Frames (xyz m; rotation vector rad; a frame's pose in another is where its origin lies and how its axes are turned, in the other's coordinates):
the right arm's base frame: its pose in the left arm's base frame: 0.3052 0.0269 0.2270 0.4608 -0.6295 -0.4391
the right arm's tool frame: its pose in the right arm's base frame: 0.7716 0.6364 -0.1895 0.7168 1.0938 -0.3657
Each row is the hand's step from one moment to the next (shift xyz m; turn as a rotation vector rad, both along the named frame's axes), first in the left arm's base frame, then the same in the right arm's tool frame.
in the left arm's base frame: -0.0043 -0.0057 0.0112 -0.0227 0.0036 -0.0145
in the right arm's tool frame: -0.0090 0.0074 0.0065 -0.0144 -0.0213 -0.0088
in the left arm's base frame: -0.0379 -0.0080 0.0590 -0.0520 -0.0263 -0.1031
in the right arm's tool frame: -0.0592 0.0370 0.0102 -0.0071 -0.1181 0.0043
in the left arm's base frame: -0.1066 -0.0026 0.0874 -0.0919 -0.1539 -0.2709
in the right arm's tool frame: -0.1329 0.0368 -0.0014 0.0151 -0.3083 0.1011
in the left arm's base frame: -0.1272 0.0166 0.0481 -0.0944 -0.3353 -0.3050
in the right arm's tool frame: -0.1340 -0.0033 -0.0285 0.0123 -0.3731 0.2739
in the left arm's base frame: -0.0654 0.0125 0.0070 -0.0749 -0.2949 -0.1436
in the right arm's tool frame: -0.0613 -0.0170 -0.0209 -0.0329 -0.2125 0.2588
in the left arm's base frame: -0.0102 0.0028 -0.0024 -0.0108 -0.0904 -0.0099
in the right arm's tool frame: -0.0081 -0.0056 -0.0046 -0.0130 -0.0296 0.0857
